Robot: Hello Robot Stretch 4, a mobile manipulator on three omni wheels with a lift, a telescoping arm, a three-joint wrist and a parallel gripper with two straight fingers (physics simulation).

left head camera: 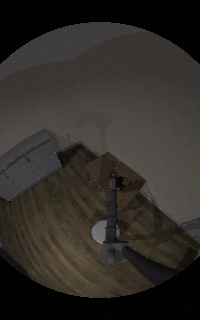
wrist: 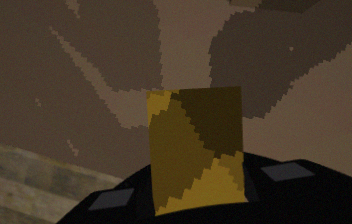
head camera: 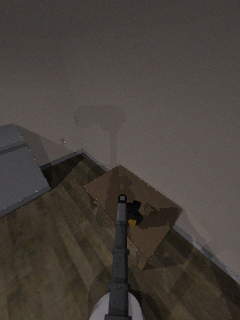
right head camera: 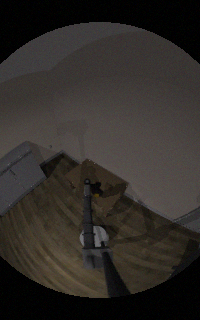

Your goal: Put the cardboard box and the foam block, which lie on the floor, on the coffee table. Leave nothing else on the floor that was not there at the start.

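Where they show: gripper, fingertip midpoint: (left head camera: 116,188) (wrist: 195,171) (head camera: 132,222) (right head camera: 96,194); robot's base at its link origin: (right head camera: 94,237).
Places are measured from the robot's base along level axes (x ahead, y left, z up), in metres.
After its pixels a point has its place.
Note:
The yellow foam block (head camera: 132,222) {y -0.084, x 0.537, z 0.552 m} (wrist: 195,135) {y -0.102, x 0.585, z 0.552 m} is held between the fingers of my gripper (head camera: 134,215) (wrist: 195,171) {y -0.087, x 0.553, z 0.519 m}. In the wrist view the block hides much of what is between the black fingers. The gripper and block hang over the brown coffee table (head camera: 112,181) {y 0.126, x 1.057, z 0.422 m} (left head camera: 102,165) {y 0.121, x 1.004, z 0.422 m} (right head camera: 84,171) {y 0.088, x 1.028, z 0.422 m} (wrist: 185,45) {y -0.141, x 0.665, z 0.422 m}, which stands close to the wall. The small brown cardboard box (head camera: 149,209) {y -0.251, x 0.697, z 0.472 m} (wrist: 295,5) {y -0.270, x 0.641, z 0.439 m} is on the table top, just right of the gripper in the head view. Part of it shows at the top edge of the wrist view. How high the block is above the table is hard to tell.
A grey cabinet (head camera: 20,172) {y 1.200, x 1.058, z 0.513 m} (left head camera: 31,165) (right head camera: 20,175) {y 1.380, x 0.864, z 0.516 m} stands at the left against the wall. The pale wall (head camera: 165,100) {y -0.292, x 1.089, z 1.305 m} is behind the table. My extended arm (head camera: 119,255) {y 0.004, x 0.253, z 0.856 m} reaches over the wooden floor (head camera: 55,250) {y 0.688, x 0.466, z -0.028 m}. Dark shadows fall across the table top.

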